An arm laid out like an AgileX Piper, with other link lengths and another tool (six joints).
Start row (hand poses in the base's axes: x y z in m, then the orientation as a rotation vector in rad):
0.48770 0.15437 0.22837 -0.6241 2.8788 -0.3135
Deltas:
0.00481 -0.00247 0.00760 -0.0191 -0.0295 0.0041
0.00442 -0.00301 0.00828 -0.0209 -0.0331 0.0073
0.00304 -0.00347 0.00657 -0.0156 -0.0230 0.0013
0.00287 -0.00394 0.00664 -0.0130 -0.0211 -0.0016
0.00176 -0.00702 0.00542 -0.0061 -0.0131 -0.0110
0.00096 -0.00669 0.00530 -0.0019 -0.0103 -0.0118
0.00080 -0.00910 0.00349 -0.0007 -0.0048 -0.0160
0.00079 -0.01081 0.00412 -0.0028 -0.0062 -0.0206
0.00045 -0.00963 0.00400 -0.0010 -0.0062 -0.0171
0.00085 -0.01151 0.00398 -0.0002 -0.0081 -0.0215
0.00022 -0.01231 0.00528 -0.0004 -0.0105 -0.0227
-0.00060 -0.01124 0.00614 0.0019 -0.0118 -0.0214
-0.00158 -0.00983 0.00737 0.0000 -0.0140 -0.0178
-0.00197 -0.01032 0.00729 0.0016 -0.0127 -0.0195
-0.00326 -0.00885 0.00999 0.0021 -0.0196 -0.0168
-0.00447 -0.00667 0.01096 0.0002 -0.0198 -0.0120
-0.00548 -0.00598 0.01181 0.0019 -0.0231 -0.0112
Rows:
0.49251 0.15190 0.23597 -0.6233 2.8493 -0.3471
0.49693 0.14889 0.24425 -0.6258 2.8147 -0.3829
0.49997 0.14542 0.25082 -0.6224 2.7920 -0.4096
0.50284 0.14148 0.25746 -0.6152 2.7722 -0.4325
0.50460 0.13446 0.26288 -0.5967 2.7641 -0.4459
0.50556 0.12777 0.26818 -0.5772 2.7591 -0.4530
0.50636 0.11867 0.27167 -0.5539 2.7610 -0.4584
0.50715 0.10786 0.27579 -0.5243 2.7630 -0.4679
0.50760 0.09823 0.27979 -0.4990 2.7635 -0.4741
0.50845 0.08672 0.28377 -0.4668 2.7637 -0.4803
0.50867 0.07441 0.28905 -0.4322 2.7616 -0.4873
0.50807 0.06317 0.29519 -0.3984 2.7578 -0.4908
0.50649 0.05334 0.30256 -0.3693 2.7501 -0.4961
0.50452 0.04302 0.30985 -0.3381 2.7441 -0.4994
0.50126 0.03417 0.31984 -0.3083 2.7305 -0.5015
0.49679 0.02750 0.33080 -0.2856 2.7148 -0.5049
0.49131 0.02152 0.34261 -0.2626 2.6958 -0.5056

